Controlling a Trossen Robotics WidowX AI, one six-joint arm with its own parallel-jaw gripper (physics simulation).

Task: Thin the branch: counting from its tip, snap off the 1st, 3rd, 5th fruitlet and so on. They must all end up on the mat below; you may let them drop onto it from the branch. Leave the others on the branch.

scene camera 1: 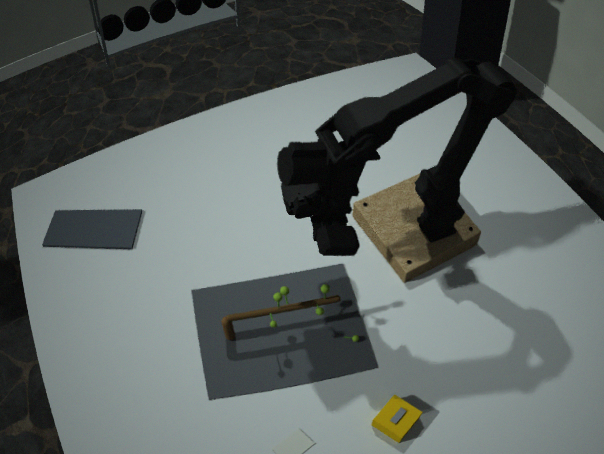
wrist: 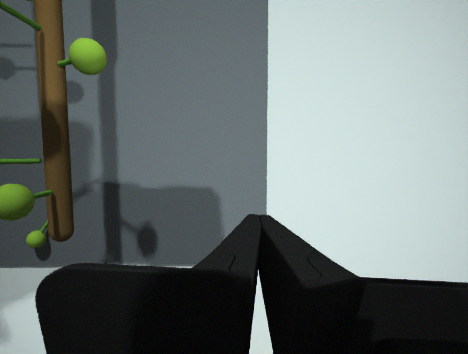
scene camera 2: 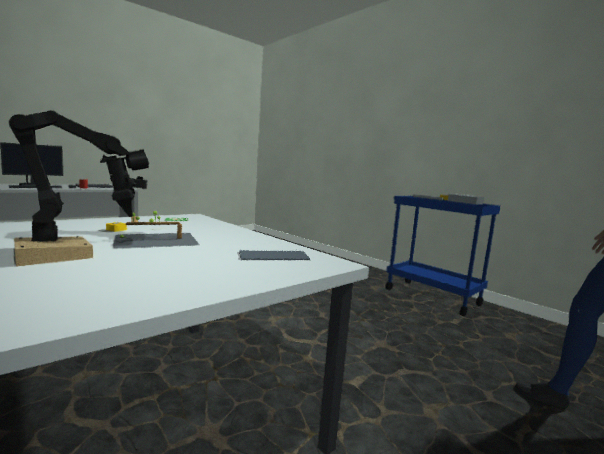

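The brown branch stands over the dark mat. Several green fruitlets hang on it: near the tip, a fruitlet and another fruitlet; further back, a pair of fruitlets and a lower fruitlet. One loose fruitlet lies on the mat with its stem. My gripper is shut and empty, above and beside the branch's tip on the base side. Its fingertips are hidden in scene camera 1.
A yellow block sits in front of the mat, with a pale card nearby. A dark slab lies at the left. The arm's wooden base is behind the mat.
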